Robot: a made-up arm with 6 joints. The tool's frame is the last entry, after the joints.
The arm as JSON. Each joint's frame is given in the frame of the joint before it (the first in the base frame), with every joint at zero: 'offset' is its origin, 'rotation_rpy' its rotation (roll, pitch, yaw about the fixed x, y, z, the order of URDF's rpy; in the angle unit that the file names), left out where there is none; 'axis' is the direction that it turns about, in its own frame. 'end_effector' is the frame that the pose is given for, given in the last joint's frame.
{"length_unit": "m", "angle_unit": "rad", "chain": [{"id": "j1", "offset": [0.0, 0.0, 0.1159], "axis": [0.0, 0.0, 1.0]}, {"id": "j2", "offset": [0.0, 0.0, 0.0], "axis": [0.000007, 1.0, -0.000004]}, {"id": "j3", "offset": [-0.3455, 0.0, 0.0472], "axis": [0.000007, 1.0, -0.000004]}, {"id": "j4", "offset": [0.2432, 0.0, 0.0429], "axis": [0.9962, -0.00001, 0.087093]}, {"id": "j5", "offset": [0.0, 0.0, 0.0], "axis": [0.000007, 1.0, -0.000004]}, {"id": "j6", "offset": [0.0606, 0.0, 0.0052], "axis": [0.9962, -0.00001, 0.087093]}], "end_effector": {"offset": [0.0, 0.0, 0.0], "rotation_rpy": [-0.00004, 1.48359, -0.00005]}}
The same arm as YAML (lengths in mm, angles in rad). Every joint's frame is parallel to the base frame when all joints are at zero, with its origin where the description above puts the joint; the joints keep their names.
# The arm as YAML. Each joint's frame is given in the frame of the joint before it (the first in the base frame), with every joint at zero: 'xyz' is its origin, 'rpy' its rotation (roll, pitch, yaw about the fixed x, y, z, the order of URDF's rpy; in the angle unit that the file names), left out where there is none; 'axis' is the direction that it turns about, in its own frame. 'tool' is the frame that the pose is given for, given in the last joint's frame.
units:
  length: mm
  angle: rad
joints:
  - name: j1
    type: revolute
    origin:
      xyz: [0.0, 0.0, 115.9]
    axis: "+z"
  - name: j2
    type: revolute
    origin:
      xyz: [0.0, 0.0, 0.0]
    axis: "+y"
  - name: j3
    type: revolute
    origin:
      xyz: [-345.5, 0.0, 47.2]
    axis: "+y"
  - name: j4
    type: revolute
    origin:
      xyz: [243.2, 0.0, 42.9]
    axis: [0.9962, 0.0, 0.0871]
  - name: j5
    type: revolute
    origin:
      xyz: [0.0, 0.0, 0.0]
    axis: "+y"
  - name: j6
    type: revolute
    origin:
      xyz: [60.6, 0.0, 5.2]
    axis: [0.9962, 0.0, 0.0871]
tool:
  origin:
    xyz: [0.0, 0.0, 0.0]
    rpy: [0.0, 1.4836, -0.0001]

